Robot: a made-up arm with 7 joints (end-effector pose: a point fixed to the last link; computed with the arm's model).
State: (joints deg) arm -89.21 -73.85 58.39 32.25 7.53 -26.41 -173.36
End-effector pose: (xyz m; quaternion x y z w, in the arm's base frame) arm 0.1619 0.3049 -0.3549 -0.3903 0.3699 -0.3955 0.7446
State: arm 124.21 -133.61 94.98 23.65 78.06 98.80 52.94
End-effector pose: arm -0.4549 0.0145 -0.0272 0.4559 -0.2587 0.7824 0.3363
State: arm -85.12 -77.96 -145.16 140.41 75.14 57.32 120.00
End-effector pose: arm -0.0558 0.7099 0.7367 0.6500 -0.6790 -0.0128 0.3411
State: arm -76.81 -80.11 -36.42 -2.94 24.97 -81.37 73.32
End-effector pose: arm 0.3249 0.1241 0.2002 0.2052 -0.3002 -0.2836 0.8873
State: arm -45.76 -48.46 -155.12 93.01 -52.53 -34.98 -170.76
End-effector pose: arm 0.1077 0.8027 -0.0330 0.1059 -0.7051 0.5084 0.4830
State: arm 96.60 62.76 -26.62 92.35 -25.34 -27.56 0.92
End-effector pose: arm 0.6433 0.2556 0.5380 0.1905 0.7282 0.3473 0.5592
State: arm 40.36 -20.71 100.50 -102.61 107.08 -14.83 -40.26
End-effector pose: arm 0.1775 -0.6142 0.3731 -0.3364 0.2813 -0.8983 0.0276
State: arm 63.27 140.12 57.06 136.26 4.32 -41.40 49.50
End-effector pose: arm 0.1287 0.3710 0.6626 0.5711 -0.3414 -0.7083 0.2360
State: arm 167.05 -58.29 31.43 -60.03 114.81 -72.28 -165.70
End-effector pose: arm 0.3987 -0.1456 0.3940 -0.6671 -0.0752 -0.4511 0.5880
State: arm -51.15 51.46 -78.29 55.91 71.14 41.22 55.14
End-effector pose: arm -0.0035 0.5517 0.6563 0.6936 -0.3062 -0.3878 0.5242
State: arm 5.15 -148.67 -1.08 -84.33 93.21 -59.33 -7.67
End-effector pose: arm 0.2993 0.4013 0.2975 -0.7354 -0.5990 -0.2064 0.2404
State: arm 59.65 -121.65 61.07 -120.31 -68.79 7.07 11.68
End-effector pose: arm 0.3409 0.5206 0.4949 -0.2859 0.7467 -0.3132 0.5125
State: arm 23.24 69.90 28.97 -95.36 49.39 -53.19 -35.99
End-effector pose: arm 0.2285 -0.2591 -0.1683 0.2601 0.5983 -0.7172 0.2451
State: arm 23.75 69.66 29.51 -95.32 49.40 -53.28 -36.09
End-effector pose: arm 0.2270 -0.2621 -0.1669 0.2579 0.5970 -0.7190 0.2452
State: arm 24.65 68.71 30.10 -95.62 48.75 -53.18 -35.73
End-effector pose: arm 0.2172 -0.2659 -0.1677 0.2530 0.5995 -0.7218 0.2356
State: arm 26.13 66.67 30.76 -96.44 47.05 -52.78 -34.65
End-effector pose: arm 0.1939 -0.2703 -0.1715 0.2439 0.6079 -0.7257 0.2104
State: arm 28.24 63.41 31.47 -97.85 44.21 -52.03 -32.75
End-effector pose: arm 0.1543 -0.2741 -0.1771 0.2317 0.6216 -0.7296 0.1660
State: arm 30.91 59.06 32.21 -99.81 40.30 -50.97 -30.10
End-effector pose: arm 0.0982 -0.2746 -0.1818 0.2185 0.6383 -0.7310 0.1018
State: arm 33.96 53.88 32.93 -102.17 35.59 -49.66 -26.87
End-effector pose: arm 0.0290 -0.2690 -0.1817 0.2074 0.6537 -0.7275 0.0202
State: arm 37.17 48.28 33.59 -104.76 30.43 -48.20 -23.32
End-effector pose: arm -0.0466 -0.2546 -0.1746 -0.2008 -0.6639 0.7167 0.0729
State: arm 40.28 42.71 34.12 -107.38 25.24 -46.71 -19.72
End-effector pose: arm -0.1201 -0.2316 -0.1603 -0.2000 -0.6664 0.6982 0.1685
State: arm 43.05 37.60 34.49 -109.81 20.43 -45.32 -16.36
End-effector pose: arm -0.1836 -0.2031 -0.1414 -0.2041 -0.6614 0.6744 0.2571
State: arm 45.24 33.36 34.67 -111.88 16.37 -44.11 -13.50
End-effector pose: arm -0.2319 -0.1744 -0.1225 -0.2109 -0.6517 0.6493 0.3305
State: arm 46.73 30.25 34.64 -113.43 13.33 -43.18 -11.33
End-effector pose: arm -0.2639 -0.1510 -0.1073 -0.2182 -0.6413 0.6278 0.3834
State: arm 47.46 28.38 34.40 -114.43 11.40 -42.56 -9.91
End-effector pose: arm -0.2808 -0.1360 -0.0985 -0.2244 -0.6337 0.6132 0.4148
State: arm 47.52 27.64 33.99 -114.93 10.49 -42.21 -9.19
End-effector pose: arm -0.2858 -0.1297 -0.0964 -0.2288 -0.6305 0.6061 0.4275
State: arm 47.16 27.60 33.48 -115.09 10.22 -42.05 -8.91
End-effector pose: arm -0.2838 -0.1294 -0.0985 -0.2318 -0.6305 0.6043 0.4285
